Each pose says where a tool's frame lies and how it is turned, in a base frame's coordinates. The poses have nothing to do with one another.
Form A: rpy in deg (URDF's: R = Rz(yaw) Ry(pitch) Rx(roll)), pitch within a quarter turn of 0, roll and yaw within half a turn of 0; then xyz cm.
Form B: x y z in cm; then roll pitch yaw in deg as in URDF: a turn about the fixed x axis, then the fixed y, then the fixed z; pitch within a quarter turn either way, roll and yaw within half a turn. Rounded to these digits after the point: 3 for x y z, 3 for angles.
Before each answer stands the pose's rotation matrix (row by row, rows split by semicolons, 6 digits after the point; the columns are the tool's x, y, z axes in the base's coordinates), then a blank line. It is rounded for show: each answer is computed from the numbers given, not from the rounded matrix.
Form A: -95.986 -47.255 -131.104 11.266 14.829 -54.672
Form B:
-0.446220 -0.558751 0.699060; -0.511440 -0.481792 -0.711552; 0.734382 -0.675036 -0.070782

11.266 14.829 -54.672 -95.986 -47.255 -131.104
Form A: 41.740 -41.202 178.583 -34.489 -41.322 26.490
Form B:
-0.752162 0.419955 0.507829; 0.018606 -0.756790 0.653393; 0.658716 0.500906 0.561415

-34.489 -41.322 26.490 41.740 -41.202 178.583
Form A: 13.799 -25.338 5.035 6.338 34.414 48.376
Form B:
0.900311 -0.186912 -0.393069; 0.079321 0.958433 -0.274071; 0.427957 0.215571 0.877714

6.338 34.414 48.376 13.799 -25.338 5.035
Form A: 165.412 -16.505 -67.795 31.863 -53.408 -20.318
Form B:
0.362349 -0.923033 -0.129282; -0.887688 -0.299490 -0.349736; 0.284099 0.241488 -0.927885

31.863 -53.408 -20.318 165.412 -16.505 -67.795
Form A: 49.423 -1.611 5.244 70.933 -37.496 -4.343
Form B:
0.995421 -0.080715 0.051209; 0.091361 0.645795 -0.758025; 0.028114 0.759232 0.650212

70.933 -37.496 -4.343 49.423 -1.611 5.244
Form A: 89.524 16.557 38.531 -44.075 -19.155 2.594
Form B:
0.749836 0.217740 0.624768; 0.597109 0.184011 -0.780769; -0.284969 0.958504 0.007963

-44.075 -19.155 2.594 89.524 16.557 38.531
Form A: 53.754 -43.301 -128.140 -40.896 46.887 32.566
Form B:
-0.449454 0.806618 -0.383874; -0.572387 0.069876 0.817001; 0.685831 0.586929 0.430291

-40.896 46.887 32.566 53.754 -43.301 -128.140
